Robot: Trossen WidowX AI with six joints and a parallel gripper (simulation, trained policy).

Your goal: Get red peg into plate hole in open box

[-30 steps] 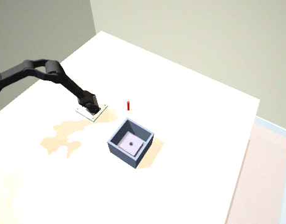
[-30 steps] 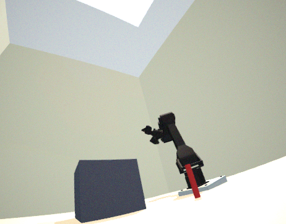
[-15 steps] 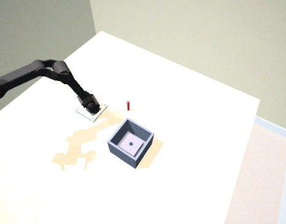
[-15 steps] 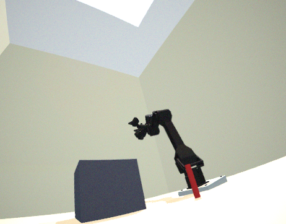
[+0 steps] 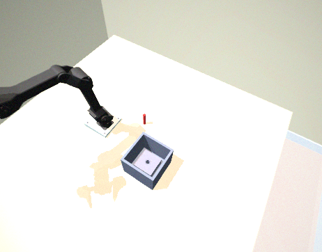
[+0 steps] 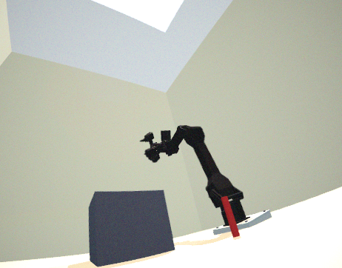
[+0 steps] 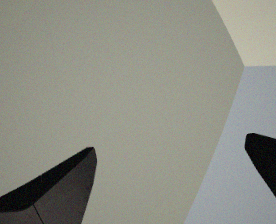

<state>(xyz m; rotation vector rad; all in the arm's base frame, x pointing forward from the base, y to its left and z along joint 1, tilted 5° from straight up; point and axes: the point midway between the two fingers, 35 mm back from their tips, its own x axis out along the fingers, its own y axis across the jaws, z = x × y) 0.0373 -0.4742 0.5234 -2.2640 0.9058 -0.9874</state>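
Now: gripper tip 620 mm to the right of the red peg, 530 mm above it and 50 mm short of it. From my gripper tip the other things lie so: pale plate (520 mm below, 440 mm to the left, 220 mm ahead).
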